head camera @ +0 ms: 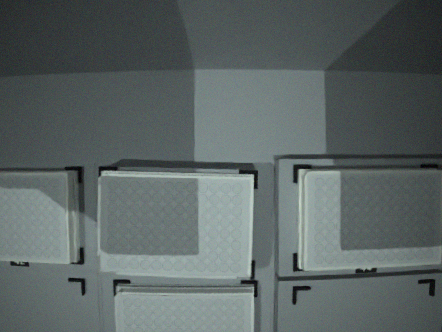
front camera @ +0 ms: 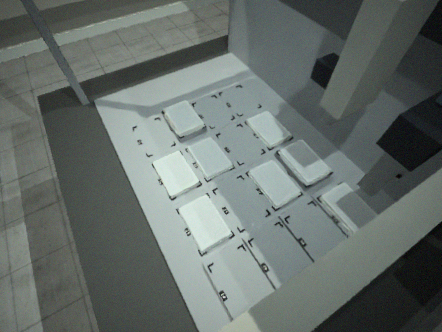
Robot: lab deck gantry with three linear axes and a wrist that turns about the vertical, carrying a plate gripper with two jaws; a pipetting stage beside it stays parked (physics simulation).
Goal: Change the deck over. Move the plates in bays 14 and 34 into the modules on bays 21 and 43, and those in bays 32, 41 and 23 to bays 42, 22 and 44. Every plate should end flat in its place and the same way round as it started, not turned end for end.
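Seen in the pictures: gripper, fingertip midpoint: (front camera: 379, 180); robot's base, origin of the base link: (front camera: 133, 128).
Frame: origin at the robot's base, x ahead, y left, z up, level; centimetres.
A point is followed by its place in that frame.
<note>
The plate in bay 21's module (front camera: 184, 119) {x 8.0, y 14.6, z 3.3 cm} and the plate in bay 22 (front camera: 210, 158) {x 23.9, y 14.8, z 1.4 cm} look flat. The plate in bay 42 (front camera: 269, 129) {x 23.7, y 36.0, z 1.4 cm} (head camera: 32, 215) {x 25.5, y 36.6, z 1.4 cm} lies within its corner marks. The plate in bay 43's module (front camera: 305, 162) {x 39.7, y 35.7, z 3.3 cm} (head camera: 220, 225) {x 42.5, y 36.3, z 3.3 cm} looks slightly skewed in the head view; I cannot tell if it lies quite flat. The plate in bay 44 (front camera: 345, 200) {x 53.4, y 36.7, z 2.9 cm} (head camera: 320, 220) {x 50.7, y 36.5, z 2.9 cm} lies within its marks, partly shadowed. Bays 14 (front camera: 240, 280) {x 55.0, y 4.3, z 1.5 cm}, 34 (front camera: 320, 225) {x 54.8, y 27.5, z 1.5 cm} (head camera: 362, 310) {x 55.4, y 27.8, z 1.4 cm}, 32 (front camera: 239, 142) {x 22.3, y 25.8, z 0.0 cm}, 41 (front camera: 245, 100) {x 7.5, y 38.1, z 0.0 cm} and 23 (front camera: 237, 192) {x 36.4, y 15.9, z 0.0 cm} hold no plate. My gripper's jaws show in neither view.
Other plates sit in bay 12 (front camera: 176, 175) {x 24.1, y 4.0, z 1.4 cm}, bay 13 (front camera: 206, 224) {x 40.4, y 4.2, z 1.4 cm} and bay 33 (front camera: 275, 184) {x 40.2, y 25.3, z 1.4 cm} (head camera: 185, 312) {x 39.4, y 28.0, z 1.4 cm}. A pale upright beam (front camera: 367, 60) and a dark block (front camera: 415, 137) {x 56.0, y 28.4, z 34.2 cm} hang at the right. A pale frame rail (front camera: 320, 280) {x 61.7, y 3.4, z 40.0 cm} crosses the front.
</note>
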